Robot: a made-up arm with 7 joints. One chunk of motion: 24 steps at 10 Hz.
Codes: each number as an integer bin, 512 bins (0 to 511) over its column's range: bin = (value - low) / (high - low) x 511, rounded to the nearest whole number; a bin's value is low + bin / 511 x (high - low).
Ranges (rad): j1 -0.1..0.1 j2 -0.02..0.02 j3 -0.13..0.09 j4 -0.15..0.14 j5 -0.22..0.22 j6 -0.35..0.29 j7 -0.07..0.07
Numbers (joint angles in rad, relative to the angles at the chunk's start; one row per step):
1: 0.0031 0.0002 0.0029 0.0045 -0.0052 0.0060 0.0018
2: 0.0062 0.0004 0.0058 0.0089 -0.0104 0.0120 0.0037
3: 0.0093 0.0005 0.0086 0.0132 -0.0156 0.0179 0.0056
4: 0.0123 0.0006 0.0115 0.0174 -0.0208 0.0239 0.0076
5: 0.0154 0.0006 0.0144 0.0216 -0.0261 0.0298 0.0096
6: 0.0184 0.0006 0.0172 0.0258 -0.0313 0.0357 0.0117
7: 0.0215 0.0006 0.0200 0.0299 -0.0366 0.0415 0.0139
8: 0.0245 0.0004 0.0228 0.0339 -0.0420 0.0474 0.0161
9: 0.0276 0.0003 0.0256 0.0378 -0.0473 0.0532 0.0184
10: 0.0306 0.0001 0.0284 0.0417 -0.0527 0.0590 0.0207
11: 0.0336 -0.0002 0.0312 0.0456 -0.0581 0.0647 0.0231
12: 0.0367 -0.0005 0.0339 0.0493 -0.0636 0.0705 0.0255
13: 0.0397 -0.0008 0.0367 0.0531 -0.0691 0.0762 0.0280
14: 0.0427 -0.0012 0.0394 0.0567 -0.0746 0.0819 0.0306
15: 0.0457 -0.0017 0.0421 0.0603 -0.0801 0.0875 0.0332
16: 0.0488 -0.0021 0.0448 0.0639 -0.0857 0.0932 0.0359
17: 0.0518 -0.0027 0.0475 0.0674 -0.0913 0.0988 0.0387
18: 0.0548 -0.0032 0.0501 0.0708 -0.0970 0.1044 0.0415
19: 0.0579 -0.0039 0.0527 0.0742 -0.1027 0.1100 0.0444
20: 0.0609 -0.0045 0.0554 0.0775 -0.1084 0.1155 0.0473
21: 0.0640 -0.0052 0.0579 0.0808 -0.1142 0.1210 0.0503
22: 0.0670 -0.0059 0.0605 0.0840 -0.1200 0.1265 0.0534
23: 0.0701 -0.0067 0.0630 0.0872 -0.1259 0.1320 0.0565
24: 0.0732 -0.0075 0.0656 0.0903 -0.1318 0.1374 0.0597
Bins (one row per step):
1: 263 258 309 272 249 284 262
2: 271 261 315 280 243 289 269
3: 279 262 322 288 237 294 276
4: 287 263 329 295 231 299 283
5: 295 263 335 302 225 303 291
6: 303 263 342 310 219 308 298
7: 310 263 348 317 213 313 306
8: 318 261 355 324 207 317 314
9: 326 259 361 331 201 322 323
10: 334 257 368 338 194 327 331
11: 341 253 374 345 188 331 340
12: 349 249 381 351 182 336 349
13: 357 245 387 358 175 340 358
14: 365 240 393 364 169 345 367
15: 372 234 400 371 162 349 377
16: 380 229 406 377 156 354 387
17: 388 221 412 383 149 358 397
18: 396 215 418 389 143 363 407
19: 403 206 424 395 136 367 418
20: 411 198 431 401 130 372 428
21: 419 189 436 407 123 376 439
22: 427 180 442 412 116 380 450
23: 435 170 448 418 109 385 462
24: 443 160 454 423 102 389 473

